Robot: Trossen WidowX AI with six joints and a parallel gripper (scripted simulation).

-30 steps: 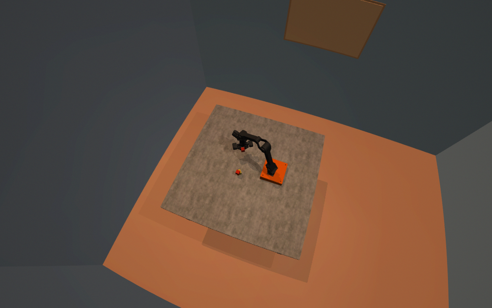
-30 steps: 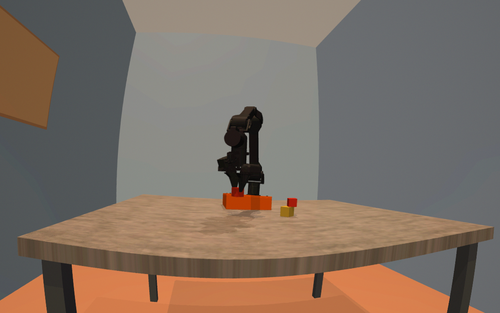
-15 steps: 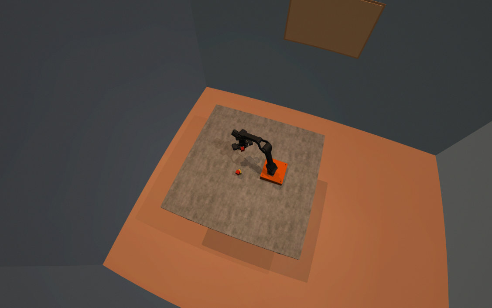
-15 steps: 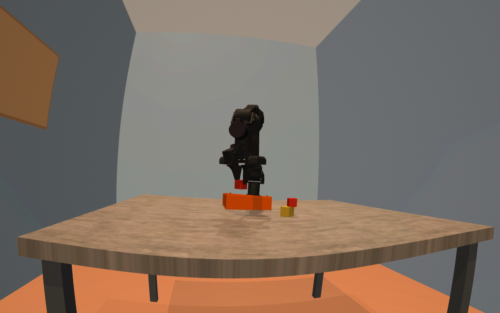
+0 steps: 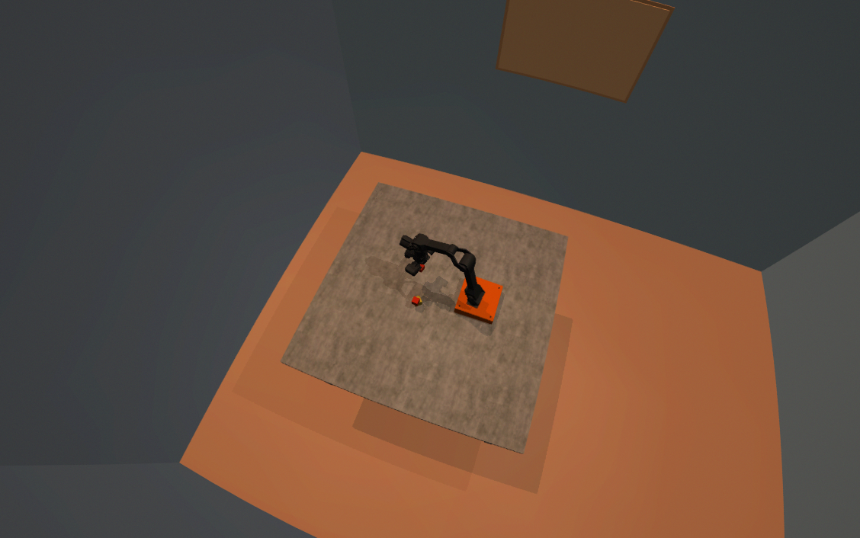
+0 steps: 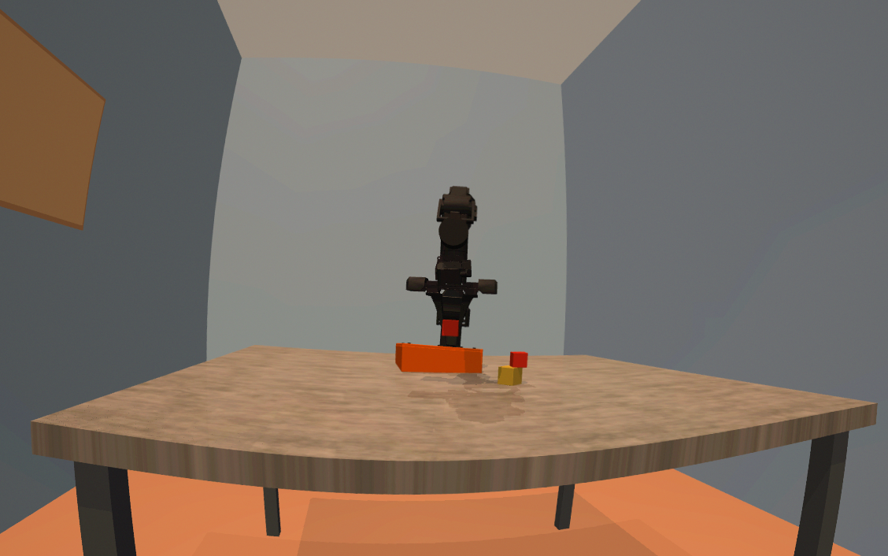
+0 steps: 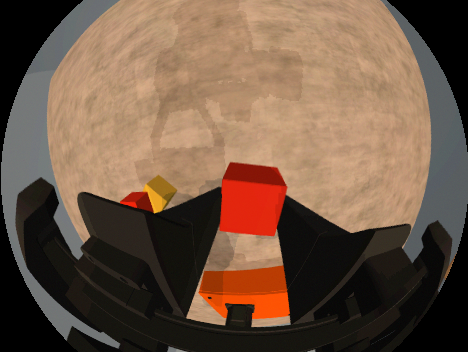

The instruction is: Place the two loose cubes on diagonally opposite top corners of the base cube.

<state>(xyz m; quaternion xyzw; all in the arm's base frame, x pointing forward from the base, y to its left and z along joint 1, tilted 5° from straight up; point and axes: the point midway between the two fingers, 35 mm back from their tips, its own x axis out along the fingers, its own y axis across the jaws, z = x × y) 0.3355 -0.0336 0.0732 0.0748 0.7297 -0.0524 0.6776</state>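
The yellow cube is 140 mm to the left of my gripper tip, 110 mm below it and 50 mm behind it.
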